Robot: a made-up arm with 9 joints. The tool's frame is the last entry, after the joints.
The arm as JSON. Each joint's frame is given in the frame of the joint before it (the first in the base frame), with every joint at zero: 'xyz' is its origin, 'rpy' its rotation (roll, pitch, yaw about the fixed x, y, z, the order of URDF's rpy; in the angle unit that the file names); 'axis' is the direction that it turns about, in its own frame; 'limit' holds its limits. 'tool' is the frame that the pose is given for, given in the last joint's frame.
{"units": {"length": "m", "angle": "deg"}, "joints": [
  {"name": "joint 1", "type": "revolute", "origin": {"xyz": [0.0, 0.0, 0.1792], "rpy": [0.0, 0.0, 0.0]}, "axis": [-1.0, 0.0, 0.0], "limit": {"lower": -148.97, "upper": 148.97}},
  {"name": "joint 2", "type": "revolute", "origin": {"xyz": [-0.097, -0.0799, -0.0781], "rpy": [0.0, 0.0, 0.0]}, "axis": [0.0, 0.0, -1.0], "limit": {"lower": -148.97, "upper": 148.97}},
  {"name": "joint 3", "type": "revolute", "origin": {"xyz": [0.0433, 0.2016, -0.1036], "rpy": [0.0, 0.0, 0.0]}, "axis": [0.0, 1.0, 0.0], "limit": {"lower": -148.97, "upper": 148.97}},
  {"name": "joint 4", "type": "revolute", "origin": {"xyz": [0.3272, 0.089, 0.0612], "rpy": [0.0, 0.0, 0.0]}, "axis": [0.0, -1.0, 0.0], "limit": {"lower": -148.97, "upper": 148.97}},
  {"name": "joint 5", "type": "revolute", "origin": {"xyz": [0.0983, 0.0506, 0.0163], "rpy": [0.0, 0.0, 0.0]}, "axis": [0.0, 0.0, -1.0], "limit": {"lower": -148.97, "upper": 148.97}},
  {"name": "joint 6", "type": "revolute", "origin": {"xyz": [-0.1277, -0.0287, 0.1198], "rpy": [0.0, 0.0, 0.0]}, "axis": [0.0, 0.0, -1.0], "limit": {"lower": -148.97, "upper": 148.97}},
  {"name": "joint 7", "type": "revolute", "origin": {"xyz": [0.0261, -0.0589, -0.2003], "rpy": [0.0, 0.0, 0.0]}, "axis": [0.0, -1.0, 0.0], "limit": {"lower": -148.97, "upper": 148.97}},
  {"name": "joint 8", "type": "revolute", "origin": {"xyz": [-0.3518, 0.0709, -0.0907], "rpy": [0.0, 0.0, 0.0]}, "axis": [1.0, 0.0, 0.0], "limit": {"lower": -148.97, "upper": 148.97}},
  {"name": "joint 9", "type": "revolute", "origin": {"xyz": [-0.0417, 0.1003, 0.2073], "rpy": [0.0, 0.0, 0.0]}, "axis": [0.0, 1.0, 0.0], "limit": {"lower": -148.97, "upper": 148.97}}
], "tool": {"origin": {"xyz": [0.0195, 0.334, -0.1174], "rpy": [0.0, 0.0, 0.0]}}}
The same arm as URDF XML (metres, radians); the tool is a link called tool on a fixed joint. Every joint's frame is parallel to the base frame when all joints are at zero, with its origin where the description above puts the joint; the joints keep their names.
<robot name="arm">
  <joint name="tool_fixed" type="fixed">
    <parent link="link9"/>
    <child link="tool"/>
    <origin xyz="0.0195 0.334 -0.1174"/>
  </joint>
  <joint name="joint 9" type="revolute">
    <parent link="link8"/>
    <child link="link9"/>
    <origin xyz="-0.0417 0.1003 0.2073"/>
    <axis xyz="0 1 0"/>
    <limit lower="-2.6" upper="2.6"/>
  </joint>
  <joint name="joint 8" type="revolute">
    <parent link="link7"/>
    <child link="link8"/>
    <origin xyz="-0.3518 0.0709 -0.0907"/>
    <axis xyz="1 0 0"/>
    <limit lower="-2.6" upper="2.6"/>
  </joint>
  <joint name="joint 7" type="revolute">
    <parent link="link6"/>
    <child link="link7"/>
    <origin xyz="0.0261 -0.0589 -0.2003"/>
    <axis xyz="0 -1 0"/>
    <limit lower="-2.6" upper="2.6"/>
  </joint>
  <joint name="joint 6" type="revolute">
    <parent link="link5"/>
    <child link="link6"/>
    <origin xyz="-0.1277 -0.0287 0.1198"/>
    <axis xyz="0 0 -1"/>
    <limit lower="-2.6" upper="2.6"/>
  </joint>
  <joint name="joint 5" type="revolute">
    <parent link="link4"/>
    <child link="link5"/>
    <origin xyz="0.0983 0.0506 0.0163"/>
    <axis xyz="0 0 -1"/>
    <limit lower="-2.6" upper="2.6"/>
  </joint>
  <joint name="joint 4" type="revolute">
    <parent link="link3"/>
    <child link="link4"/>
    <origin xyz="0.3272 0.089 0.0612"/>
    <axis xyz="0 -1 0"/>
    <limit lower="-2.6" upper="2.6"/>
  </joint>
  <joint name="joint 3" type="revolute">
    <parent link="link2"/>
    <child link="link3"/>
    <origin xyz="0.0433 0.2016 -0.1036"/>
    <axis xyz="0 1 0"/>
    <limit lower="-2.6" upper="2.6"/>
  </joint>
  <joint name="joint 2" type="revolute">
    <parent link="link1"/>
    <child link="link2"/>
    <origin xyz="-0.097 -0.0799 -0.0781"/>
    <axis xyz="0 0 -1"/>
    <limit lower="-2.6" upper="2.6"/>
  </joint>
  <joint name="joint 1" type="revolute">
    <parent link="base_link"/>
    <child link="link1"/>
    <origin xyz="0 0 0.1792"/>
    <axis xyz="-1 0 0"/>
    <limit lower="-2.6" upper="2.6"/>
  </joint>
  <link name="base_link"/>
  <link name="link1"/>
  <link name="link2"/>
  <link name="link3"/>
  <link name="link4"/>
  <link name="link5"/>
  <link name="link6"/>
  <link name="link7"/>
  <link name="link8"/>
  <link name="link9"/>
  <link name="tool"/>
</robot>

